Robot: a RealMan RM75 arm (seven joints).
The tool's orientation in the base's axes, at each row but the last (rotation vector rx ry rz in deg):
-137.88 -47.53 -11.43
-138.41 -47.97 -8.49
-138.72 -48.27 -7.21
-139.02 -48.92 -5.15
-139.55 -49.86 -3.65
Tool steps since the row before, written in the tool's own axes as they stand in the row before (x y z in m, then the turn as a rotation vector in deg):
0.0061 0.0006 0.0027 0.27 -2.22 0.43
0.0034 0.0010 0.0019 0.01 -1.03 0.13
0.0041 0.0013 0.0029 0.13 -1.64 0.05
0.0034 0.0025 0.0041 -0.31 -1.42 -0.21
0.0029 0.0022 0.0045 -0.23 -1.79 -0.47
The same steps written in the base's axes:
0.0051 0.0043 -0.0006 -1.15 1.80 0.79
0.0032 0.0022 -0.0011 -0.62 0.74 0.39
0.0038 0.0030 -0.0020 -0.88 1.15 0.79
0.0037 0.0025 -0.0038 -1.07 0.63 0.79
0.0030 0.0026 -0.0042 -1.19 0.78 1.21

